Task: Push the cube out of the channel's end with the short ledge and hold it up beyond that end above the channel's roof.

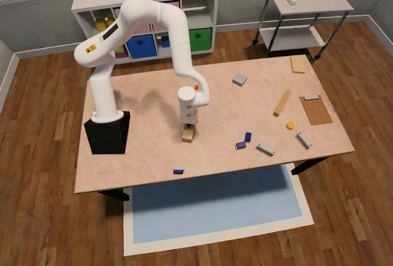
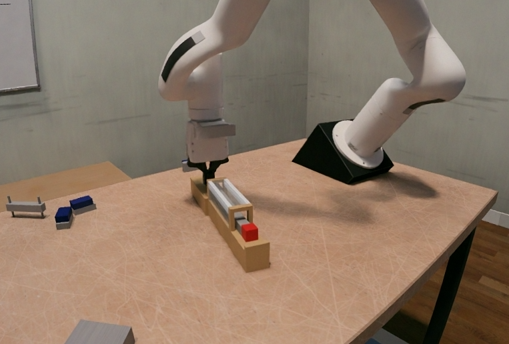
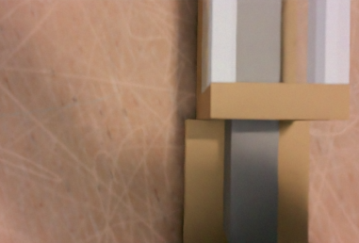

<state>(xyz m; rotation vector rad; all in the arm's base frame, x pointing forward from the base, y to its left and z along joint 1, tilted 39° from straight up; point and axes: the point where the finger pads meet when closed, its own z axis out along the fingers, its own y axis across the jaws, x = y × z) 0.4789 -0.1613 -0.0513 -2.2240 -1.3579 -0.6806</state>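
Now: the red cube 260 mm to the left of my hand, 110 mm ahead of it and 10 mm below it. From my hand the other things lie so: wooden channel: 140 mm to the left, 60 mm ahead, 10 mm below; blue block: 250 mm to the right, 130 mm behind, 50 mm below; pale grey bar: 70 mm to the left, 30 mm ahead, 10 mm below.
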